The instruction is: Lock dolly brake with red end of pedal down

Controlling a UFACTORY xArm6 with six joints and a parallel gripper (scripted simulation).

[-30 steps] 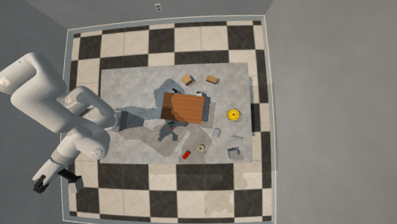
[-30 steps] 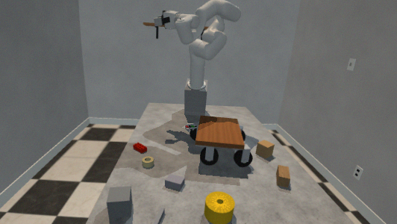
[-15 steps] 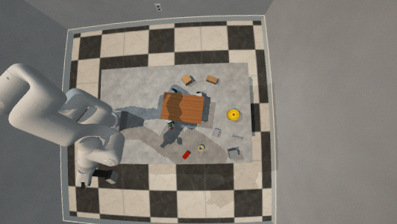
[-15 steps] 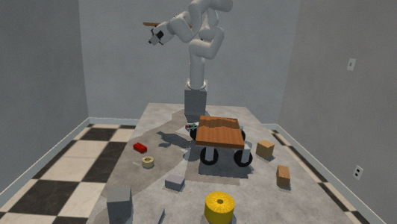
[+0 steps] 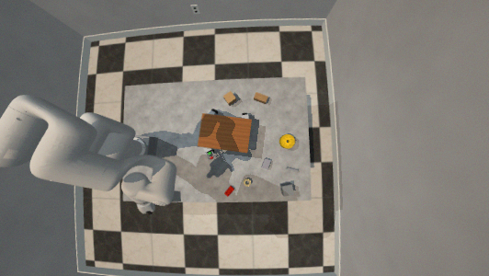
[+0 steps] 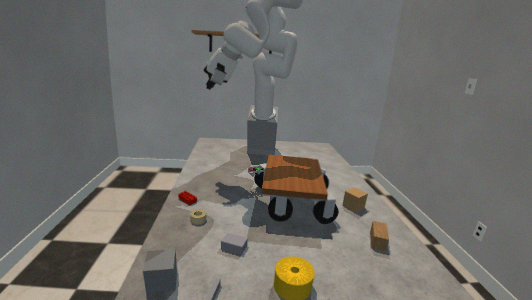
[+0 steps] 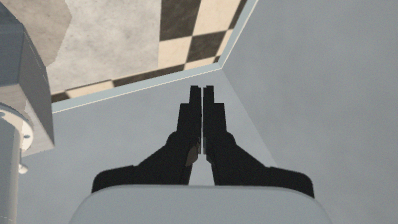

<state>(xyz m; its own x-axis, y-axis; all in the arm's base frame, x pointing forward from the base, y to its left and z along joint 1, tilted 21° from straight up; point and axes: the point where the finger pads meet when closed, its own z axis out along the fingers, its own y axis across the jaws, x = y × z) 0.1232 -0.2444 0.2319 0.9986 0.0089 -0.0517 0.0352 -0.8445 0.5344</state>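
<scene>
The brake pedal is 300 mm below my hand, 210 mm ahead of it and 180 mm to the left of it. Also, from my hand: beige ring: 410 mm ahead, 370 mm below, 20 mm to the right; tall grey block: 660 mm ahead, 350 mm below, 80 mm to the right; red brick: 370 mm below, 290 mm ahead, 60 mm to the right.
</scene>
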